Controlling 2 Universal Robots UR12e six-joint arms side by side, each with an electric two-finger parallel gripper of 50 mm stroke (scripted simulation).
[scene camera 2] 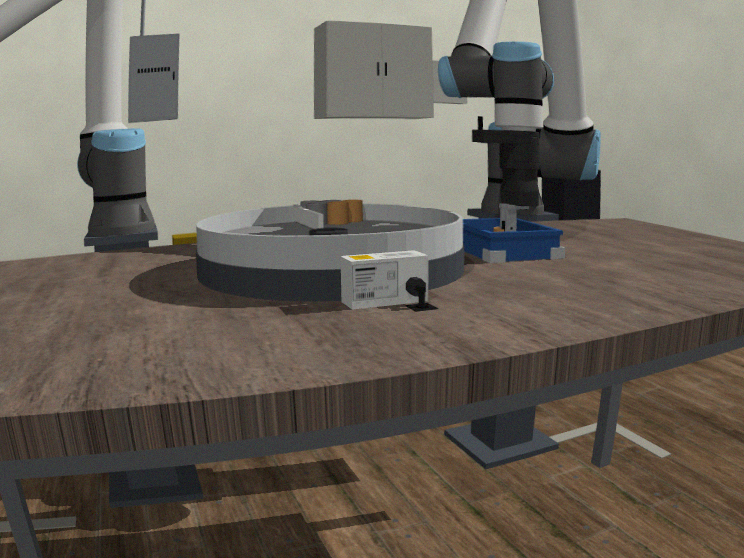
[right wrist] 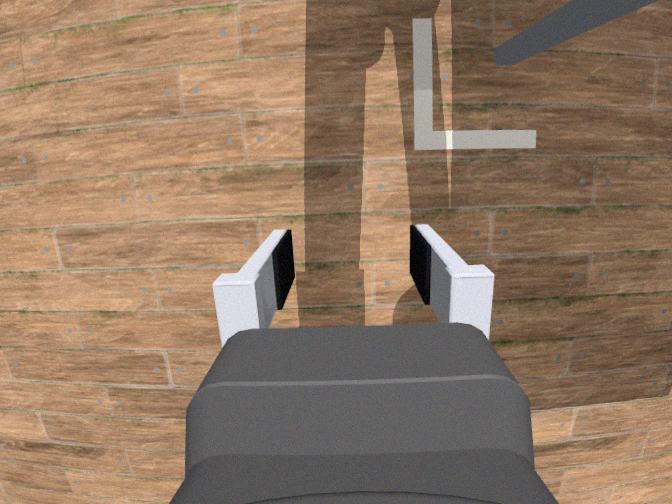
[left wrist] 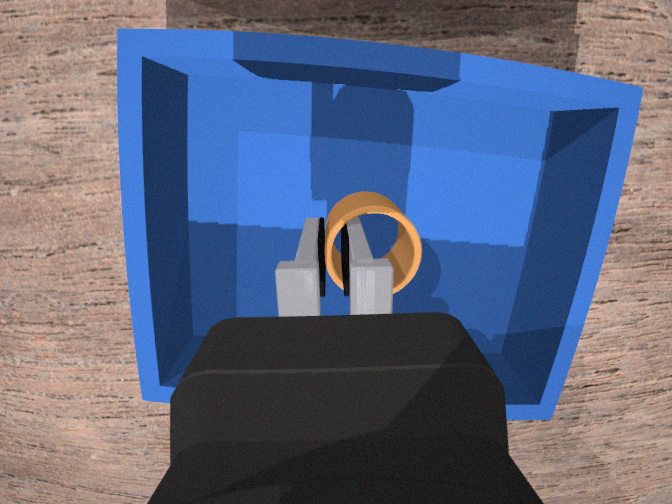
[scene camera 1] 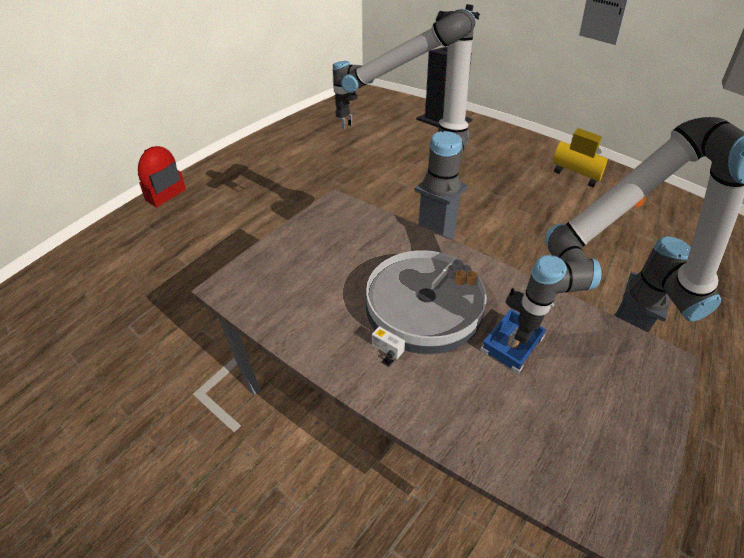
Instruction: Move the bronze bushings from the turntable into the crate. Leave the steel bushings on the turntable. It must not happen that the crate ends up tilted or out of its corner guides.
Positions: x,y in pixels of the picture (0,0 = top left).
blue crate: scene camera 2 525,243; left wrist; scene camera 1; not seen in the right wrist view (out of frame)
same spot on blue crate: (left wrist: 511,173) = (scene camera 1: 514,326)
